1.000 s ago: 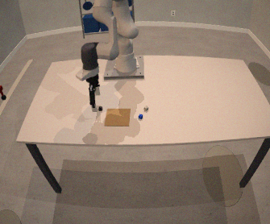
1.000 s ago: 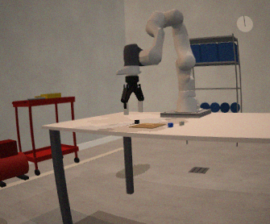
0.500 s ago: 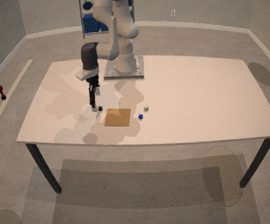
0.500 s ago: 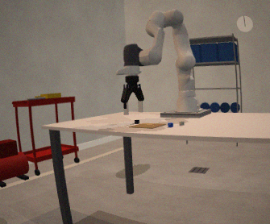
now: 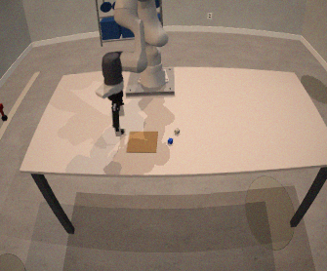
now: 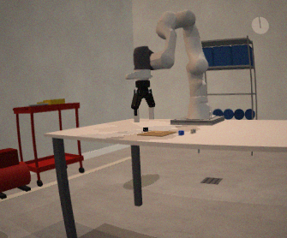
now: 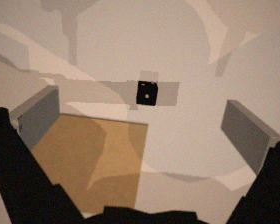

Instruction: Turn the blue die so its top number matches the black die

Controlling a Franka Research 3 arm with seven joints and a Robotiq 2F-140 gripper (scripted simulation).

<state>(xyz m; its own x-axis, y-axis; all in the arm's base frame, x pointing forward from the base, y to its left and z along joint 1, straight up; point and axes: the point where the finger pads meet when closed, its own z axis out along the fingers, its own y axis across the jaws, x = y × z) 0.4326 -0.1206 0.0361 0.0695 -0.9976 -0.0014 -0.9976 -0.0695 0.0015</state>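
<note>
My hand is 60 mm above the black die and 10 mm past it. From my hand the other things lie so: white die: 270 mm to the left, 60 mm below, 10 mm behind; tan mat: 110 mm to the left, 60 mm below, 50 mm ahead; blue die: 240 mm to the left, 60 mm below, 60 mm ahead.
</note>
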